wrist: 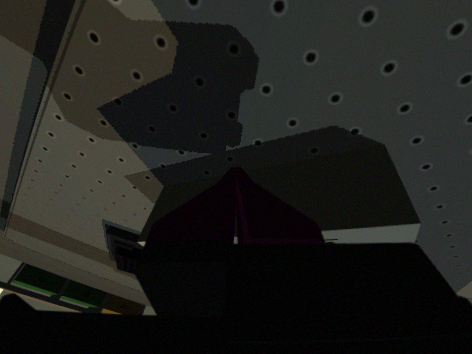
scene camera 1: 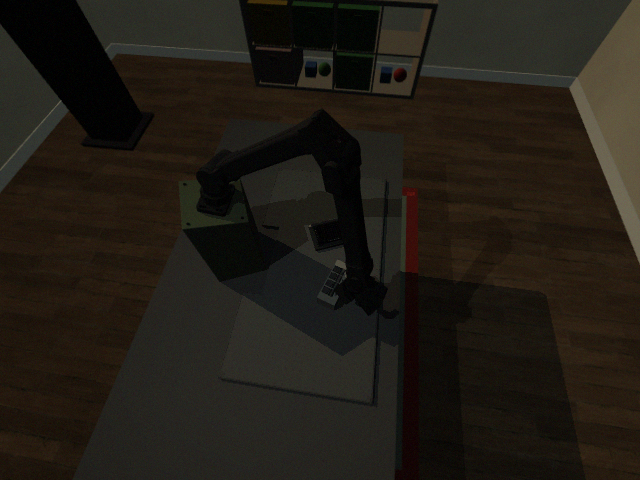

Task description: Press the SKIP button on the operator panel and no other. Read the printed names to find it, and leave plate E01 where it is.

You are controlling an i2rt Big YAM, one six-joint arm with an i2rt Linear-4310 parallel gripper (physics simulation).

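Pixels of known places: gripper, between the fingertips: (wrist: 235, 176); arm's base, origin of its link: (scene camera 1: 216, 199).
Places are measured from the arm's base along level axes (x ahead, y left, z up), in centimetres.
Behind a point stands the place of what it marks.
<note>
The operator panel (scene camera 1: 331, 283) @[x 37.3, y -11.0, z -28.3 cm] (wrist: 372, 233) @[x 39.3, y -17.0, z -28.5 cm] is a pale box with a row of dark buttons, on the light perforated board (scene camera 1: 299, 369) @[x 30.4, y -40.1, z -33.8 cm] (wrist: 335, 75) @[x 44.6, y -18.5, z -33.8 cm]. Its printed names are not readable in either view, and the arm covers part of it. My gripper (scene camera 1: 342, 295) @[x 43.6, y -11.5, z -31.7 cm] (wrist: 235, 176) @[x 43.6, y -11.5, z -31.7 cm] is shut and empty, low at the panel; its dark red fingers hide most of the panel's top in the wrist view. Whether a fingertip touches a button cannot be told. A dark rectangular item in a pale frame (scene camera 1: 326, 234) (wrist: 121, 245) stands beside the panel; no E01 marking is readable.
The arm's green base block (scene camera 1: 227, 253) @[x 1.9, y -9.9, z -16.3 cm] stands on the table (scene camera 1: 170, 372) @[x -12.0, y -46.8, z -35.1 cm]. A small dark item (scene camera 1: 270, 226) @[x 8.7, y 13.7, z -34.4 cm] lies near the block. A red strip (scene camera 1: 410, 310) runs along the right table edge. A shelf unit (scene camera 1: 419, 56) stands at the back wall and a dark column (scene camera 1: 77, 67) at the left.
</note>
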